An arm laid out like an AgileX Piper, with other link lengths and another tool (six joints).
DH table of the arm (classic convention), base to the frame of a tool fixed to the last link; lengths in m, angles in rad. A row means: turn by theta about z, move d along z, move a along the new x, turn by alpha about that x. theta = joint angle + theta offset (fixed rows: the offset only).
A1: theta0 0  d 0.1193  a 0  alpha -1.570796
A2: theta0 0.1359  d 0  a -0.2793  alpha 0
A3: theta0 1.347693  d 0  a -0.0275  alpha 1.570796
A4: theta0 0  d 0.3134  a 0  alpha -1.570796
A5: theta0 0  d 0  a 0  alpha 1.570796
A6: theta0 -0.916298  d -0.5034  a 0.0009  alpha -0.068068
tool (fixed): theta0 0  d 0.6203  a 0  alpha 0
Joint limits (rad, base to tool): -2.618..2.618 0..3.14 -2.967..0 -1.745..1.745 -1.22..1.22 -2.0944..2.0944
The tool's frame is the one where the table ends.
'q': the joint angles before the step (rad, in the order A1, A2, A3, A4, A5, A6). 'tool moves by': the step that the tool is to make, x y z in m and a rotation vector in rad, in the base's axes. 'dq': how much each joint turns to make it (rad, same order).
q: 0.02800 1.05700 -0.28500 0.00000 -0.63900 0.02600
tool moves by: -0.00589 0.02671 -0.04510 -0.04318 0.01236 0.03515
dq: 0.15898 0.17800 0.06101 0.16496 -0.23101 -0.14197
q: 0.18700 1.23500 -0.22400 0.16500 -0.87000 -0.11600
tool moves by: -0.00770 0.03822 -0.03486 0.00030 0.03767 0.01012
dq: 0.23502 0.19696 -0.00299 0.24003 -0.18098 -0.07203
